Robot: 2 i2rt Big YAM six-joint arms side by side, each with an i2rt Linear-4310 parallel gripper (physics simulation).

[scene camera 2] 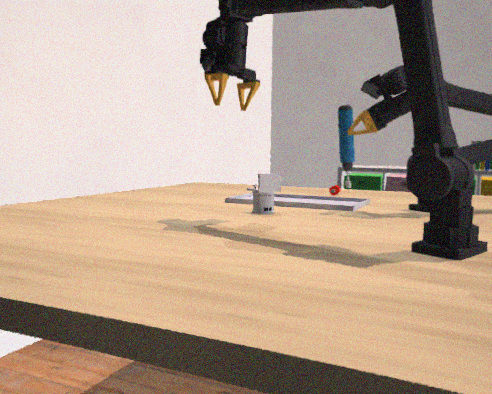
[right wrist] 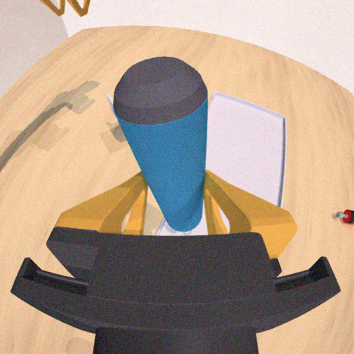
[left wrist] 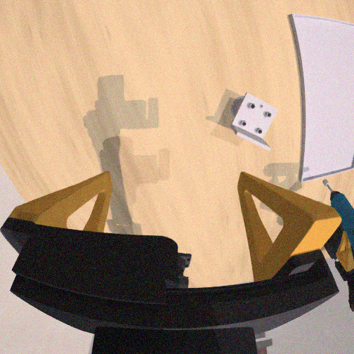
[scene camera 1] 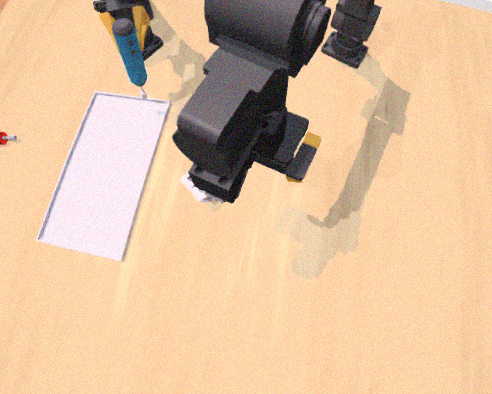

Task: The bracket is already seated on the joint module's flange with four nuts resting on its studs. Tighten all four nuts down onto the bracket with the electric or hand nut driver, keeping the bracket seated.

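Seen in the pictures: left gripper, fingertip midpoint: (scene camera 2: 230,108) (scene camera 1: 259,164); right gripper, fingertip midpoint: (scene camera 2: 346,133) (scene camera 1: 130,52); left arm's base, origin of the base link: (scene camera 2: 449,251) (scene camera 1: 344,51).
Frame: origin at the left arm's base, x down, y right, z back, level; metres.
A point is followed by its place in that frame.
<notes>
The white bracket (left wrist: 261,113) (scene camera 2: 270,181) @[x -0.089, y 0.096, z -0.532 m] sits on the grey joint module (scene camera 2: 263,204) @[x -0.025, y 0.084, z -0.546 m]; small dark nuts or stud ends (left wrist: 251,106) show at its four holes, too small to judge their height. In scene camera 1 the left arm hides most of it. My right gripper (scene camera 2: 351,132) @[x -0.222, y 0.329, z -0.453 m] (right wrist: 174,177) is shut on the blue nut driver (scene camera 1: 131,57) @[x -0.231, y 0.312, z -0.468 m] (scene camera 2: 346,137) @[x -0.211, y 0.313, z -0.442 m] (left wrist: 343,206) (right wrist: 167,150), held nearly upright above the table, apart from the bracket. Its metal tip (scene camera 1: 144,94) @[x -0.080, y 0.342, z -0.458 m] (left wrist: 326,183) appears near a tray corner. My left gripper (scene camera 2: 230,106) @[x -0.279, y -0.027, z -0.559 m] (left wrist: 174,178) is open and empty, high above the table.
The white shallow tray (scene camera 1: 90,175) @[x -0.004, y 0.370, z -0.684 m] (scene camera 2: 320,202) @[x -0.004, y 0.393, z -0.590 m] (left wrist: 327,95) (right wrist: 247,145) lies beside the module. A red tool with a metal tip (scene camera 1: 3,138) @[x -0.021, y 0.652, z -0.733 m] (scene camera 2: 334,190) @[x -0.021, y 0.634, z -0.712 m] (right wrist: 348,216) lies beyond the tray. Shelves with coloured bins stand behind the table in scene camera 2.
</notes>
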